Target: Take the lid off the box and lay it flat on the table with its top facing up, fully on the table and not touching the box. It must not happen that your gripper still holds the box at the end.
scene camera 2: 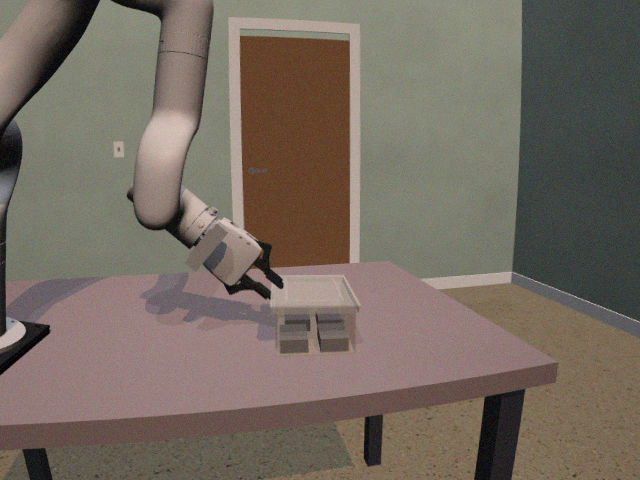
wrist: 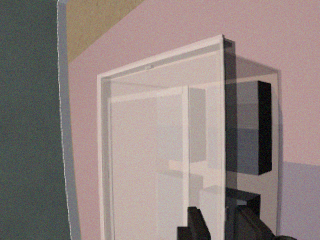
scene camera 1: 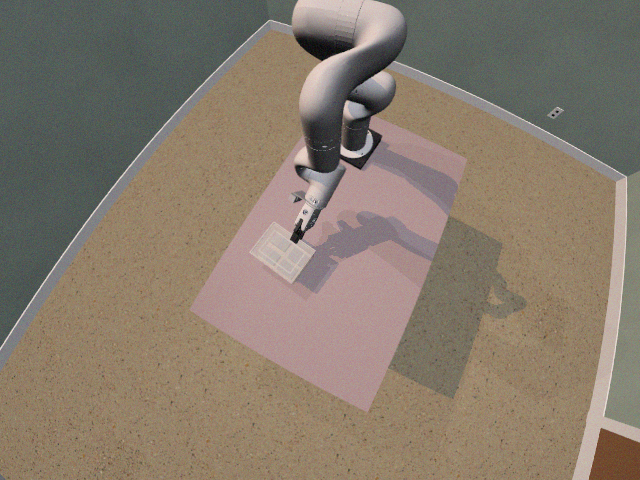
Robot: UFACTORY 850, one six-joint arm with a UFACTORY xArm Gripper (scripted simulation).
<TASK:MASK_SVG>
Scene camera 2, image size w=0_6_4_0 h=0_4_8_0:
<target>my gripper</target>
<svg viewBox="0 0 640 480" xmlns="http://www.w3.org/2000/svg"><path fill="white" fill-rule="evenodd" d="M219 219L215 224L219 221L230 231L209 255L203 265L224 284L230 295L242 290L254 290L264 299L270 299L271 291L262 283L251 279L246 273L255 265L278 288L282 289L284 287L283 279L270 269L269 256L272 245L258 241L227 218Z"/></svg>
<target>lid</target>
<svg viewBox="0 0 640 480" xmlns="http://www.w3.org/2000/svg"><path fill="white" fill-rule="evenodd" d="M271 284L271 315L360 313L361 304L344 275L279 275L283 279L284 287L280 289L273 283Z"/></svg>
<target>see-through box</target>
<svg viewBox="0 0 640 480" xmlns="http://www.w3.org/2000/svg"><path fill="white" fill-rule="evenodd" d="M357 313L274 315L275 357L356 354Z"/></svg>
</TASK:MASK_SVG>
